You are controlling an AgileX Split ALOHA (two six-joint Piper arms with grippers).
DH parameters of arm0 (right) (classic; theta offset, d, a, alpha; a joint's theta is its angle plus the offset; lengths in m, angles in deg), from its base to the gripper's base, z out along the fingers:
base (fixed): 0 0 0 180
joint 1: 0 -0.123 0 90
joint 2: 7.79 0 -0.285 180
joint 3: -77.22 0 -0.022 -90
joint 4: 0 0.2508 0 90
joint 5: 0 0 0.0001 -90
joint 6: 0 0.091 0 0
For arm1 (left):
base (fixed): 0 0 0 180
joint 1: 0 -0.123 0 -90
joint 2: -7.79 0 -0.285 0
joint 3: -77.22 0 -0.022 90
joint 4: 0 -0.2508 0 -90
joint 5: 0 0 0.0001 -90
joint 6: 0 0.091 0 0
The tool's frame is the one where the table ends.
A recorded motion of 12 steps. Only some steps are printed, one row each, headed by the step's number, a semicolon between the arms.
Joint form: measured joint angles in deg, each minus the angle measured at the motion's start. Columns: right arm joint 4, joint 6, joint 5, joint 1, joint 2, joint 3; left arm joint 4, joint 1, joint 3, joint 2, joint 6, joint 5.
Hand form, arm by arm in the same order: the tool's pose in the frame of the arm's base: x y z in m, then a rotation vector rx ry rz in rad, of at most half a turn. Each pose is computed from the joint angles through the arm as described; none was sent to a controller.
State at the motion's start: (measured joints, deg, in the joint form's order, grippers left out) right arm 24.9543 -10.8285 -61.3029 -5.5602 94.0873 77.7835; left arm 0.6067 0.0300 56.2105 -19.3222 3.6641 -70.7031
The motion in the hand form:
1: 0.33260 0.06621 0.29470 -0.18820 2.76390 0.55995; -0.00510 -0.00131 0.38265 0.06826 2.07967 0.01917
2: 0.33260 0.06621 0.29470 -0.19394 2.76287 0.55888; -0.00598 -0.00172 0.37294 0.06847 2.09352 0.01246
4: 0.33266 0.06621 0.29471 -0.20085 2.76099 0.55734; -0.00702 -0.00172 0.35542 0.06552 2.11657 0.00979
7: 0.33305 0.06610 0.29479 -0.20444 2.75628 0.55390; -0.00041 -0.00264 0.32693 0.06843 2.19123 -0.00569
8: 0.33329 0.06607 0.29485 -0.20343 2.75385 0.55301; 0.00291 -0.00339 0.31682 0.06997 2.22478 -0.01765
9: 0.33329 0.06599 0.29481 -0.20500 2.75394 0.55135; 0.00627 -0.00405 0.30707 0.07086 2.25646 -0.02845
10: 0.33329 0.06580 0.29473 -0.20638 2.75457 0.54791; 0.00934 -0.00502 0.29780 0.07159 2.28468 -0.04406
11: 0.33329 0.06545 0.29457 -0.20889 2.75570 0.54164; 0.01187 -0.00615 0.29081 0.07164 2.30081 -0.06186
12: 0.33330 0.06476 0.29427 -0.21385 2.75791 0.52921; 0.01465 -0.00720 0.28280 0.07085 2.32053 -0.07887
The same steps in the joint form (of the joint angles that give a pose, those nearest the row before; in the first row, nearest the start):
1: -0.02 -0.15 0.00 0.00 0.00 0.00; 0.27 0.00 -2.26 1.87 -0.13 0.00
2: -0.02 -0.39 0.00 0.00 0.00 0.00; 0.54 0.00 -4.43 3.23 -0.19 0.01
4: -0.02 -0.69 0.04 0.00 0.00 0.00; 0.54 0.00 -8.34 5.64 -0.38 0.19
7: -0.06 -0.89 0.29 0.00 0.00 0.00; 1.16 0.00 -14.60 7.34 -0.38 0.45
8: -0.06 -0.90 0.45 0.00 0.00 0.00; 1.66 0.00 -16.77 7.51 -0.38 0.51
9: -0.13 -0.94 0.45 0.00 0.00 0.00; 2.10 0.00 -18.87 7.59 -0.37 0.70
10: -0.28 -0.94 0.45 0.00 0.00 0.00; 2.76 0.00 -20.88 7.64 -0.38 1.01
11: -0.56 -0.94 0.45 0.00 0.00 0.00; 3.53 0.00 -22.47 7.70 -0.38 1.58
12: -1.10 -0.94 0.45 0.00 0.00 0.00; 4.26 0.00 -24.26 7.70 -0.37 2.20

